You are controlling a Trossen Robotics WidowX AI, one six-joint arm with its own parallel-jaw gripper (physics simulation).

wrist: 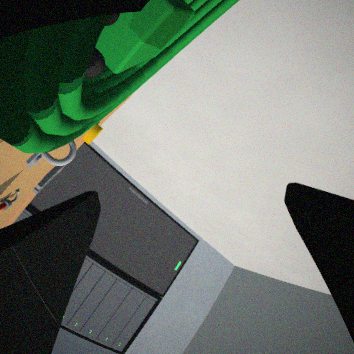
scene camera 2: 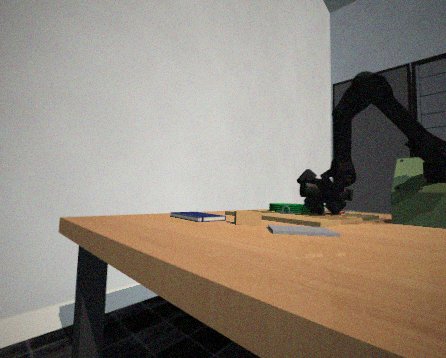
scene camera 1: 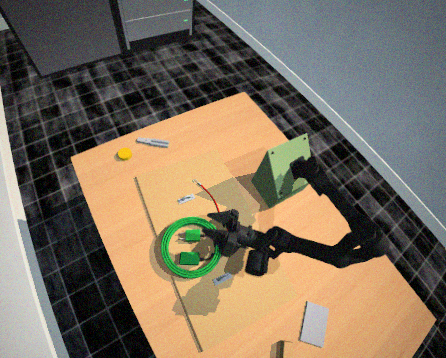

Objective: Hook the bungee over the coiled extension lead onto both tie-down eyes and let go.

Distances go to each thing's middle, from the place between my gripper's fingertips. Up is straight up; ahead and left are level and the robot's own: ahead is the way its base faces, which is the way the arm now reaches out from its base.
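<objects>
The grey plate (scene camera 1: 314, 325) is 460 mm to the left of my hand, 130 mm behind it and 90 mm below it. With the green coiled extension lead (scene camera 1: 186, 258) it is my hand that is 30 mm to the right of the lead, 70 mm above it and 70 mm short of it.
</objects>
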